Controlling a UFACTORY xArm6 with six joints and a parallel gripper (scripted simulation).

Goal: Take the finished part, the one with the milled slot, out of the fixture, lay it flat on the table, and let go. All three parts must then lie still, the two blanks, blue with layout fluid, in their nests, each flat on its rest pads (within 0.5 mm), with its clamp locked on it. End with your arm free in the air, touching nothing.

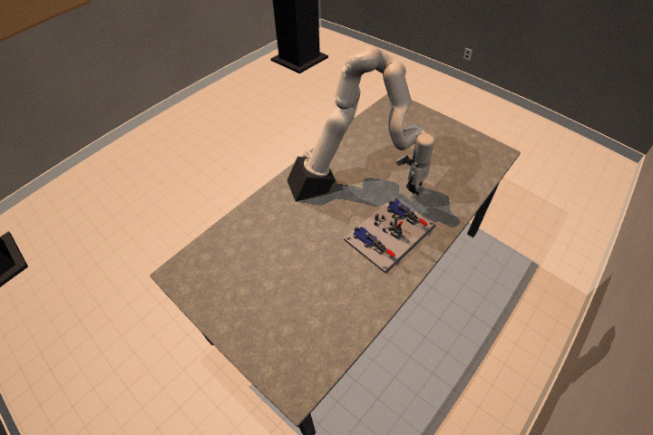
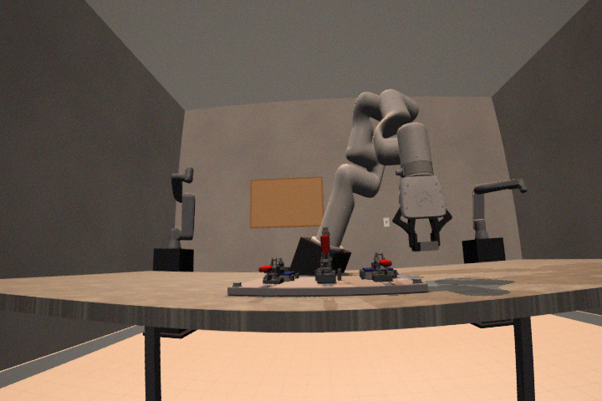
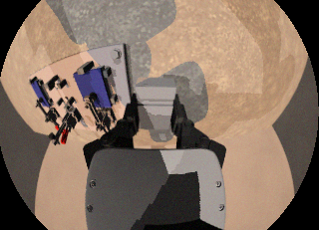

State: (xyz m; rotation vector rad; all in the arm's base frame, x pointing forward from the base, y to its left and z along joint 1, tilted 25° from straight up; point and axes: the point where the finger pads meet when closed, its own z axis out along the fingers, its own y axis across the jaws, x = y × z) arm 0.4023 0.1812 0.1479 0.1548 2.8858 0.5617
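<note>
My hand is 11 cm to the left of the blue blank and 6 cm above it. The rest, counted from my hand: fixture plate 23 cm to the right, 8 cm below, 4 cm ahead; grey finished part 1 cm below, 1 cm behind.
</note>
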